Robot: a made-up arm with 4 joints.
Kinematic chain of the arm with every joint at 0, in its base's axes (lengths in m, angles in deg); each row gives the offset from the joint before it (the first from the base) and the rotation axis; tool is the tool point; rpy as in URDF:
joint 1: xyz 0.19 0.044 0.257 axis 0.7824 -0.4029 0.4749
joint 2: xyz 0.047 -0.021 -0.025 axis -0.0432 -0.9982 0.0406
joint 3: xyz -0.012 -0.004 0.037 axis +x
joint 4: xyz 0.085 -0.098 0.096 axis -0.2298 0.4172 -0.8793
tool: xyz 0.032 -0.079 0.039 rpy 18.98 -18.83 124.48
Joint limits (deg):
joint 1: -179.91..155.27
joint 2: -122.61..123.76
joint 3: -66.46..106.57
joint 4: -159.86..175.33
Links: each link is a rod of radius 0.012 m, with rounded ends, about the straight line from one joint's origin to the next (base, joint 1, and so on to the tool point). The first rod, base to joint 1, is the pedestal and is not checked.
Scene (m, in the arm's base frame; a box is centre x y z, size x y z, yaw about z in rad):
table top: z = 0
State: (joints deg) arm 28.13 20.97 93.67 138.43
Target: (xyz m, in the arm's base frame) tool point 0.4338 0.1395 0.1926
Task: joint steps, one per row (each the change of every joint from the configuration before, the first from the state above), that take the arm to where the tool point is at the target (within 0.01 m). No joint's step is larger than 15 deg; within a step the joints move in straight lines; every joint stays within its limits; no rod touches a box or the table.
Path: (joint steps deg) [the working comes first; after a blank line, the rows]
Joints at the target: 76.34 12.84 87.16 33.99
Straight joint move there: clear.

1: 6.89 -1.16 -0.93 -14.92
2: 6.88 -1.16 -0.93 -14.92
3: 6.89 -1.16 -0.93 -14.92
4: 6.89 -1.16 -0.93 -14.92
5: 6.88 -1.16 -0.93 -14.92
6: 6.89 -1.17 -0.93 -14.92
7: 6.89 -1.16 -0.93 -14.92

